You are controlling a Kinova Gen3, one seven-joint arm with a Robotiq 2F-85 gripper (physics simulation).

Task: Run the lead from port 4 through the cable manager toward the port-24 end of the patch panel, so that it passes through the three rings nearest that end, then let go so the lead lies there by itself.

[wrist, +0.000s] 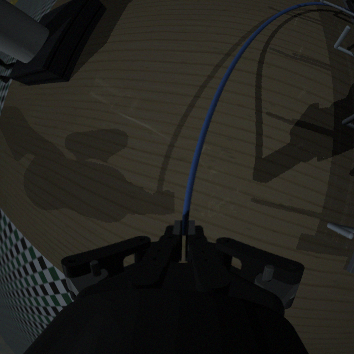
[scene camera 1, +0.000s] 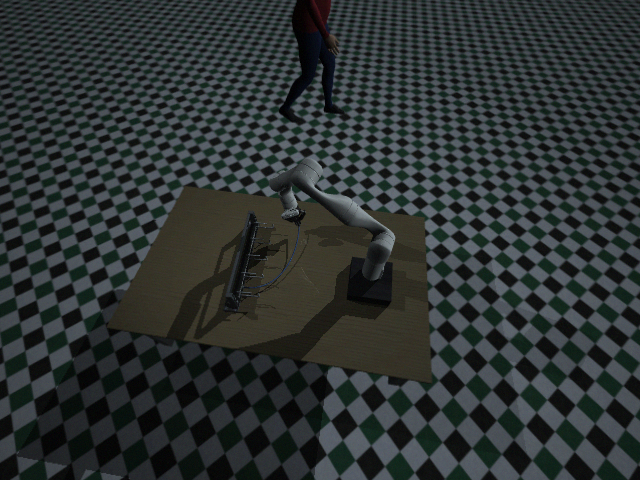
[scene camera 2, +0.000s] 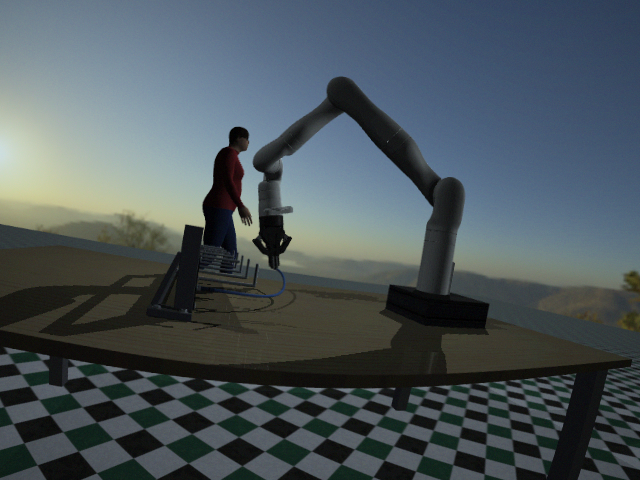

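The blue lead comes out low near the near end of the patch panel and arcs through the air, outside the rings on the robot's side. The rings of the cable manager stick out from the panel's face; the far-end ring, the nearest ring and a ring at the right of the wrist view show. My gripper points down, shut on the lead's free end, above the table near the panel's far end and apart from the rings. Port numbers cannot be read.
The robot's dark base block stands on the wooden table, across from the panel. Panel and arm cast dark shadows on the table. A person in a red top is beyond the table's far edge.
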